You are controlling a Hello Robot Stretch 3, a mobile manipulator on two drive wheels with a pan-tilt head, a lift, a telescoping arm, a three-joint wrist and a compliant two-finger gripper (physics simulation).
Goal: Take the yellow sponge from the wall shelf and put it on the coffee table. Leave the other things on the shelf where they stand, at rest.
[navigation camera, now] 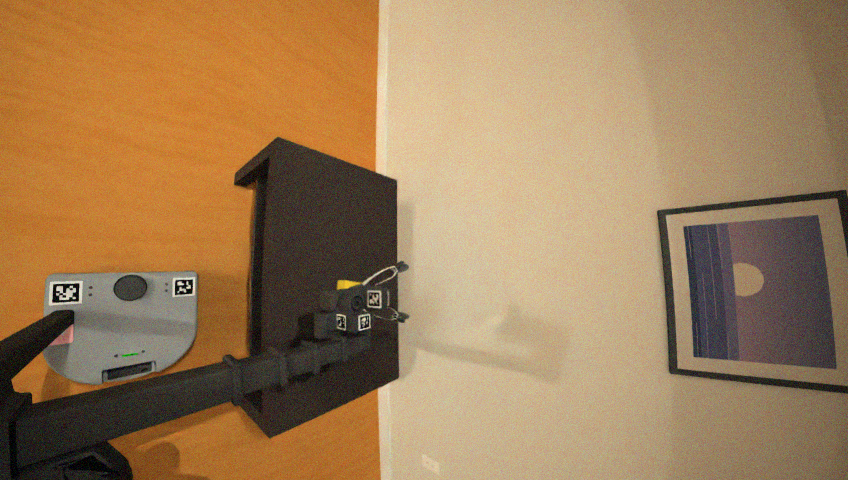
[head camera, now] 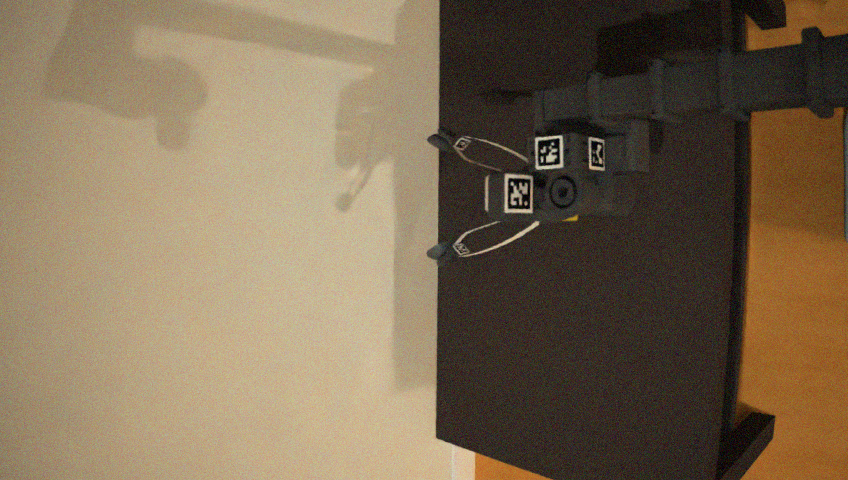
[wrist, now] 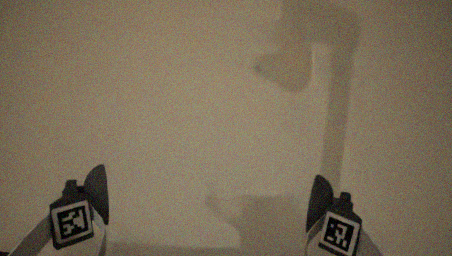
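Pixels of known places: gripper, fingertip midpoint: (navigation camera: pixel 406 291) (head camera: pixel 431 196) (wrist: pixel 210 191); robot's base at its link origin: (navigation camera: pixel 131 286).
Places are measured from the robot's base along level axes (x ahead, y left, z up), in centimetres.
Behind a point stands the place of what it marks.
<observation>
The yellow sponge (head camera: pixel 570 217) (navigation camera: pixel 349 284) @[x -0.8, y -55.0, z 49.5 cm] shows as a small strip beside the wrist, mostly hidden under the wrist and gripper body, over the dark coffee table (head camera: pixel 583 356) @[x 22.8, y -51.9, z 45.0 cm] (navigation camera: pixel 327 220) @[x 21.7, y -49.1, z 45.0 cm]. It appears to rest on the table top, but its underside is hidden. My gripper (head camera: pixel 439 196) @[x -2.7, y -61.0, z 70.8 cm] (navigation camera: pixel 402 292) @[x -2.7, y -61.0, z 70.8 cm] (wrist: pixel 210 191) @[x -2.7, y -61.0, z 70.8 cm] is open, with its fingers wide apart and no object between them. Its fingertips point towards the wall, around the table's wall-side edge as seen from above. The sponge does not show in the wrist view. The wall shelf does not show in these views.
The beige wall (head camera: pixel 208 297) @[x 15.2, y -113.2, z 80.0 cm] (navigation camera: pixel 505 178) @[x 43.7, y -113.5, z 87.0 cm] (wrist: pixel 175 100) @[x 8.0, y -113.1, z 76.3 cm] stands beyond the fingertips and carries shadows of the arm. My telescoping arm (head camera: pixel 767 83) @[x -9.7, y -14.8, z 81.9 cm] (navigation camera: pixel 148 398) @[x -9.2, y -1.8, z 82.1 cm] reaches across the table. My base (navigation camera: pixel 160 327) @[x -12.2, y -7.1, z 16.0 cm] stands on the wooden floor. A framed picture (navigation camera: pixel 666 291) @[x -6.7, y -110.7, z 141.3 cm] hangs on the wall.
</observation>
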